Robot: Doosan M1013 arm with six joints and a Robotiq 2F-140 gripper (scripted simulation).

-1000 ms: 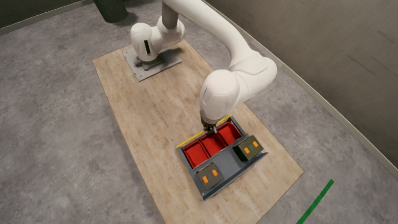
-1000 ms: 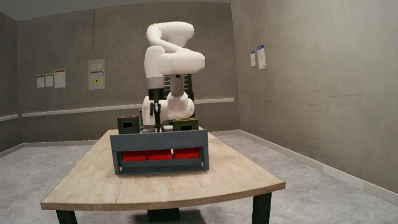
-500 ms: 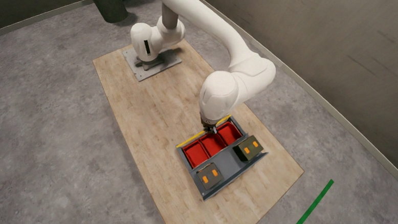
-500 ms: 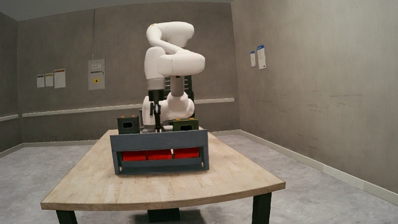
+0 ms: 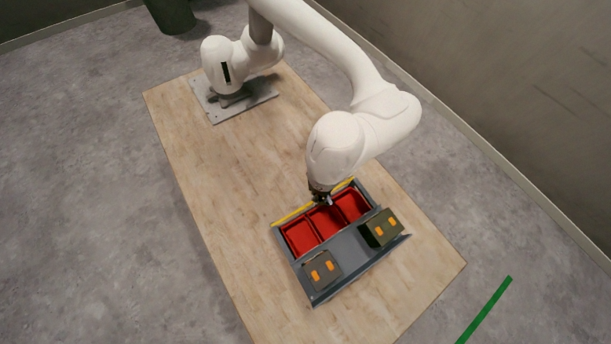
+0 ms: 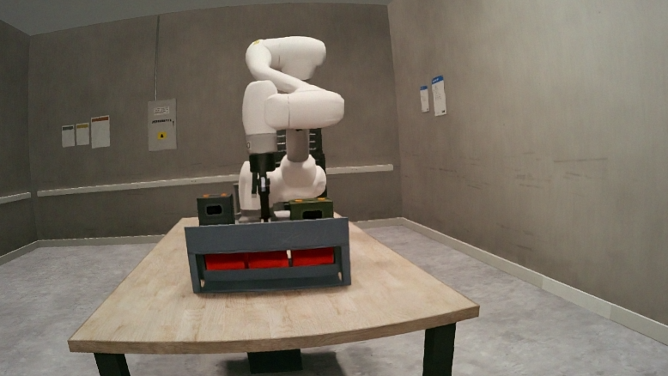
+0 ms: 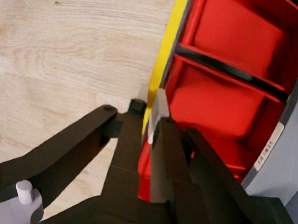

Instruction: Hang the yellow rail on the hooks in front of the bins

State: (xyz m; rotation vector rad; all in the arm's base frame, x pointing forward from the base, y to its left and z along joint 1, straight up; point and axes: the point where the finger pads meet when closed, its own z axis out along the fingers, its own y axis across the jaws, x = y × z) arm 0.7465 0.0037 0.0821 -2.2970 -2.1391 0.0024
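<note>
My gripper is now 3 cm above the yellow rail. Round my hand: dark box: 19 cm ahead, 13 cm to the right, 6 cm above.
</note>
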